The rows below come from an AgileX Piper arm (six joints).
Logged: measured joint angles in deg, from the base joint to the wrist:
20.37, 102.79, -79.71, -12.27, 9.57, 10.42
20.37, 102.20, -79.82, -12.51, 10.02, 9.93
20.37, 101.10, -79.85, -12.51, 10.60, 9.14
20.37, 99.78, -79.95, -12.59, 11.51, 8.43
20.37, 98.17, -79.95, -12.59, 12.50, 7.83
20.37, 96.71, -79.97, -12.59, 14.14, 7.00
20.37, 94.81, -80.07, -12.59, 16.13, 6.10
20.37, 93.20, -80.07, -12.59, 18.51, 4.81
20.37, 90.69, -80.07, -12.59, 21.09, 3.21
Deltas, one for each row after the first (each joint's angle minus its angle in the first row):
0.00, -0.59, -0.11, -0.24, 0.45, -0.49
0.00, -1.69, -0.14, -0.24, 1.03, -1.28
0.00, -3.01, -0.24, -0.32, 1.94, -1.99
0.00, -4.62, -0.24, -0.32, 2.93, -2.59
0.00, -6.08, -0.26, -0.32, 4.57, -3.42
0.00, -7.98, -0.36, -0.32, 6.56, -4.32
0.00, -9.59, -0.36, -0.32, 8.94, -5.61
0.00, -12.10, -0.36, -0.32, 11.52, -7.21

